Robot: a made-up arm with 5 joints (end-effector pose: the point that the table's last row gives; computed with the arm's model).
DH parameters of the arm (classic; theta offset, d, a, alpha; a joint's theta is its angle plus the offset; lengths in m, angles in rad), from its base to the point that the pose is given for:
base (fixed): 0 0 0.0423 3.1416
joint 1: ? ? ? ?
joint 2: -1.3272 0 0.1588 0
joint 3: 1.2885 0 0.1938 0
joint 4: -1.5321 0.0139 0 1.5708
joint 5: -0.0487 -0.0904 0 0
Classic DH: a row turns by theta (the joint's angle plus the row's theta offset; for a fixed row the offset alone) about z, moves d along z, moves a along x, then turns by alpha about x.
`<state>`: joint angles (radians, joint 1 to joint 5).
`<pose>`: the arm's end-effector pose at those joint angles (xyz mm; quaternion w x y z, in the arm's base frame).
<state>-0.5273 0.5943 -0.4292 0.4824 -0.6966</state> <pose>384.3 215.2 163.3 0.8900 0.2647 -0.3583 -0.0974</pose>
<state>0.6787 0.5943 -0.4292 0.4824 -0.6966</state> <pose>365.4 -242.7 163.3 0.6778 0.0148 -0.4452 -0.5850</pose>
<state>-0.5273 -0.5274 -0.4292 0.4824 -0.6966</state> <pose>176.1 94.0 492.3 0.5181 0.5071 -0.6864 -0.0567</pose>
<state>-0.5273 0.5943 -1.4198 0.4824 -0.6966</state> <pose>338.2 188.4 420.1 0.5726 0.4857 -0.6575 -0.0627</pose>
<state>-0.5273 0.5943 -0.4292 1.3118 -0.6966</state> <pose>329.3 183.2 127.8 0.9930 0.0279 -0.0377 -0.1087</pose>
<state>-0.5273 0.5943 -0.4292 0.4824 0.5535</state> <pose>384.3 215.2 163.3 0.7787 0.0050 -0.4454 0.4418</pose>
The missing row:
joint 1: 0 -0.136 0.0215 1.5708
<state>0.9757 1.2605 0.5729 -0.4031 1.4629</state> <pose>137.7 -116.1 -131.9 0.9737 -0.0653 -0.0258 0.2170</pose>
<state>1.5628 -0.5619 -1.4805 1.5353 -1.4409</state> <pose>55.8 43.9 499.8 0.0226 -0.0315 -0.8613 -0.5066</pose>
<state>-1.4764 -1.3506 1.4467 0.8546 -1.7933</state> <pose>40.3 126.2 122.4 0.9365 0.3039 0.0269 -0.1731</pose>
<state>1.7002 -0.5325 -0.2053 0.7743 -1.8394</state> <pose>29.6 -204.9 420.7 0.1595 -0.0651 0.6910 0.7020</pose>
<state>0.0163 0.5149 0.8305 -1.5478 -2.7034</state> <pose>312.4 9.5 82.4 0.1173 0.7590 -0.1561 -0.6211</pose>
